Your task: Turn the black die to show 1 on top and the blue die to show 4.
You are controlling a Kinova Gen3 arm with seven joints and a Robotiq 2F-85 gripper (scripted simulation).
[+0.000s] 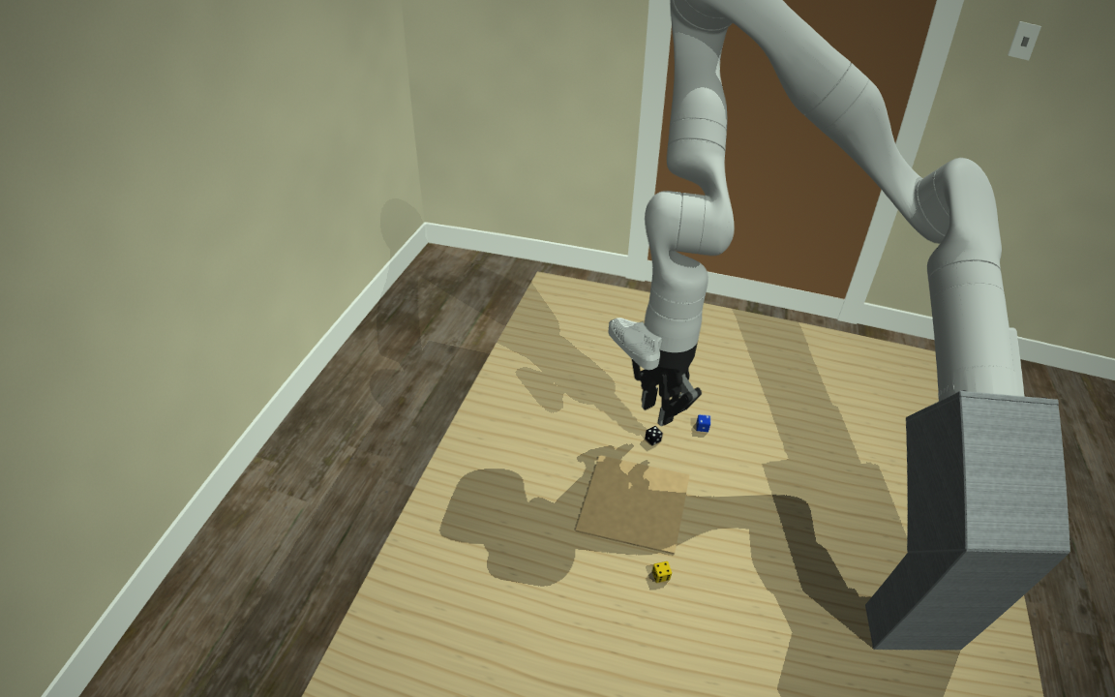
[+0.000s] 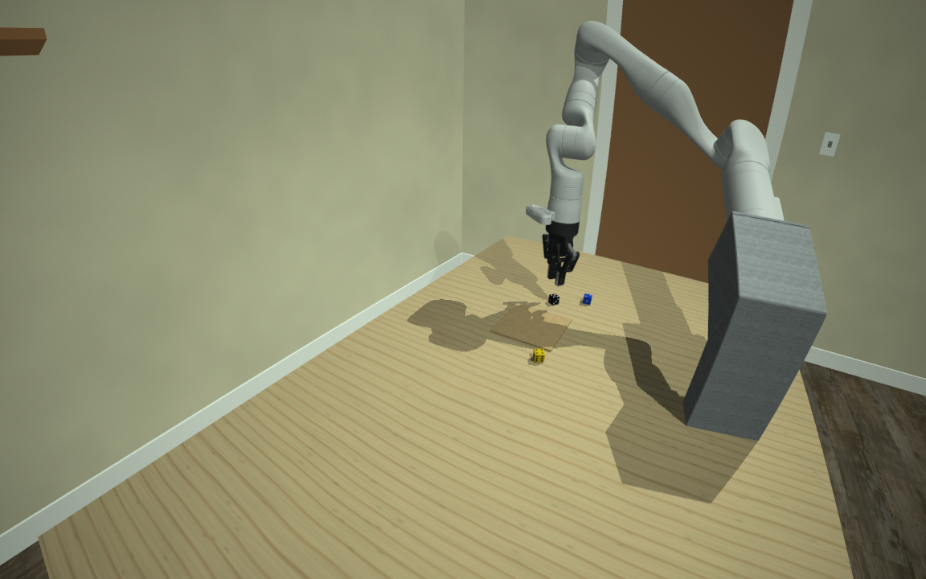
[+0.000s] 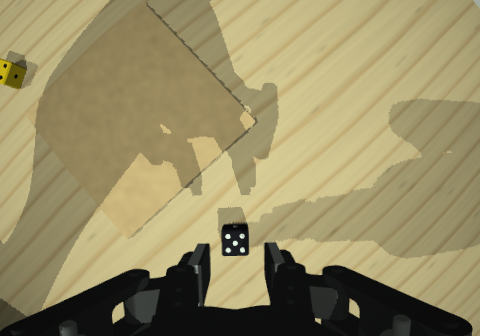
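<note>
Right now my hand is 70 mm above the black die. The rest, counted from my hand: yellow die 240 mm to the left, 70 mm below, 30 mm behind; tan mat 130 mm to the left, 70 mm below, 20 mm ahead; blue die 80 mm behind, 70 mm below, 40 mm to the right.
</note>
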